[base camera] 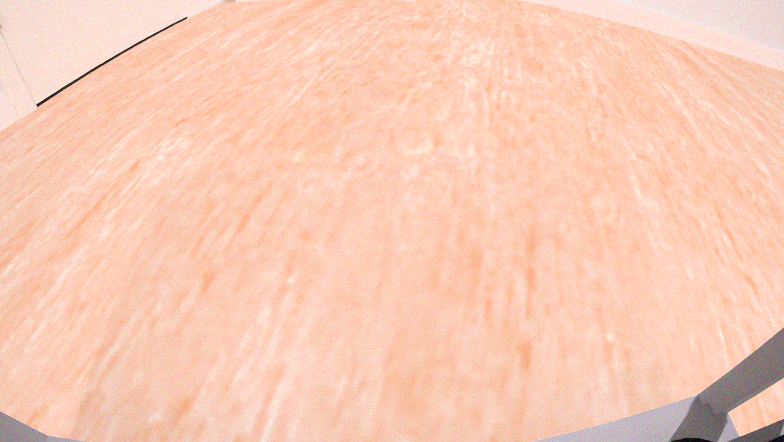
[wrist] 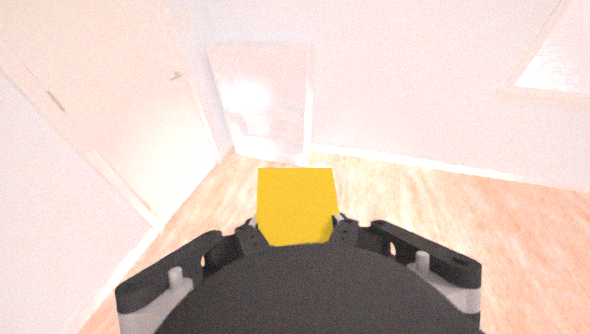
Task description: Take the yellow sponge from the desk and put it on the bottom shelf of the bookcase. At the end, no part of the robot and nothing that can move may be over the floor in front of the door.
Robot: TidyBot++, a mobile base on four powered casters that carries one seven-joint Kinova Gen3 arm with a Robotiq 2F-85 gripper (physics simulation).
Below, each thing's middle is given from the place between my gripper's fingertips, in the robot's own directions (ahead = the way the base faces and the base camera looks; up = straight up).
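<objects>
With the yellow sponge [wrist: 294, 205] as my reference, I find that my hand is 1 cm beyond it.
</objects>
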